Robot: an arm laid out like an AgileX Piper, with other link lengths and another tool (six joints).
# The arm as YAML. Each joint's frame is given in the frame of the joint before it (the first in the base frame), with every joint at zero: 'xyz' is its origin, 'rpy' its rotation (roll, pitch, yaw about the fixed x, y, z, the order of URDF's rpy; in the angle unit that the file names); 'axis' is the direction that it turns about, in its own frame. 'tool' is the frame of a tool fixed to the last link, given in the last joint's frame.
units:
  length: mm
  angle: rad
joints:
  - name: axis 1
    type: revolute
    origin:
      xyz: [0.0, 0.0, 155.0]
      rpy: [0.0, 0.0, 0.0]
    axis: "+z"
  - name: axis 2
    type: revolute
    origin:
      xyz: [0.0, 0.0, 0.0]
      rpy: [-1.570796, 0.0, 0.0]
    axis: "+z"
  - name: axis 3
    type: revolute
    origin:
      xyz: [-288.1, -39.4, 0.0]
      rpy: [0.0, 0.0, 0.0]
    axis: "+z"
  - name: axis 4
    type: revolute
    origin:
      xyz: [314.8, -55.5, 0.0]
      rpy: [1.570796, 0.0, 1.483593]
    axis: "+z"
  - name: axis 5
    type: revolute
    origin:
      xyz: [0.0, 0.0, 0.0]
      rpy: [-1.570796, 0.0, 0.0]
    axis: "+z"
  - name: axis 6
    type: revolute
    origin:
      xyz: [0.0, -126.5, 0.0]
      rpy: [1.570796, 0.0, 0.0]
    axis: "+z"
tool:
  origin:
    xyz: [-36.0, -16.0, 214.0]
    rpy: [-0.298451, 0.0, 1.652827]
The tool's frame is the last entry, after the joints.
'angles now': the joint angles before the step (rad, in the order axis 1, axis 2, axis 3, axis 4, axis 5, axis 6). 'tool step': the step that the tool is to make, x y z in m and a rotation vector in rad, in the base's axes. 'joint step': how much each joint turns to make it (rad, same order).
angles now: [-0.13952, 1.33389, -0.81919, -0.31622, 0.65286, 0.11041]
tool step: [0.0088, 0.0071, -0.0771, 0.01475, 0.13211, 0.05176]
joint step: [0.00001, 0.22696, -0.04551, 0.00737, -0.05944, -0.04463]
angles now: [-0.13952, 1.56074, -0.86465, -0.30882, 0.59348, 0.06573]
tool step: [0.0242, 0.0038, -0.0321, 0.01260, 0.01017, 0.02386]
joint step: [0.00000, 0.13730, -0.05676, 0.00018, -0.07327, -0.00683]
